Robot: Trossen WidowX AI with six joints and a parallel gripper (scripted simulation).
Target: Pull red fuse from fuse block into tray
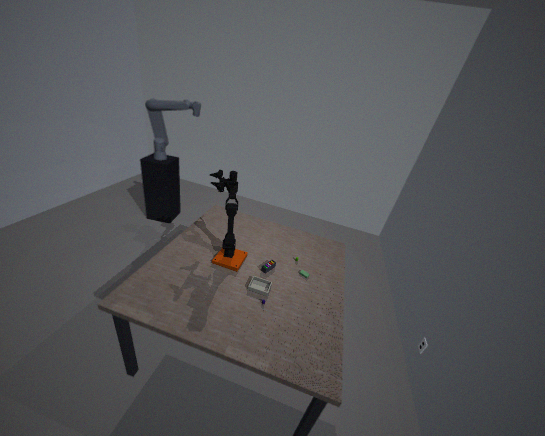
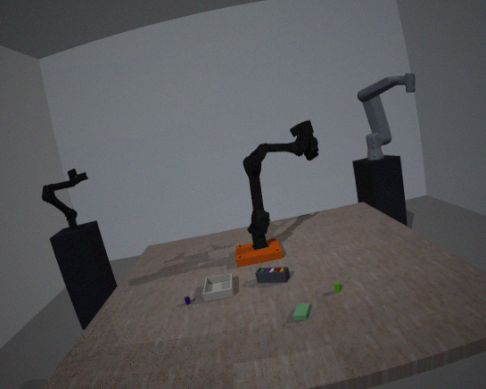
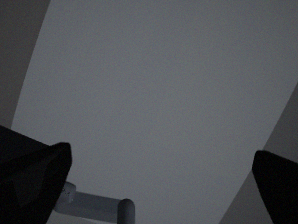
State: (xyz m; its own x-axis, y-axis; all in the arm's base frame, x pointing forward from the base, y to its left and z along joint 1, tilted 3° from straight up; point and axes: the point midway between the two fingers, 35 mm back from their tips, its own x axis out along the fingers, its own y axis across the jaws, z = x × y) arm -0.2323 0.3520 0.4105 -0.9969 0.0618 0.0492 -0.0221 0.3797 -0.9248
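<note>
My gripper tip is now 59 cm short of the red fuse, 40 cm above it and 37 cm to the left of it. From my gripper tip the other things lie so: purple fuse: 57 cm ahead, 41 cm to the right, 40 cm below; yellow fuse: 60 cm ahead, 40 cm below, 36 cm to the right; white fuse: 58 cm ahead, 40 cm below, 39 cm to the right.
</note>
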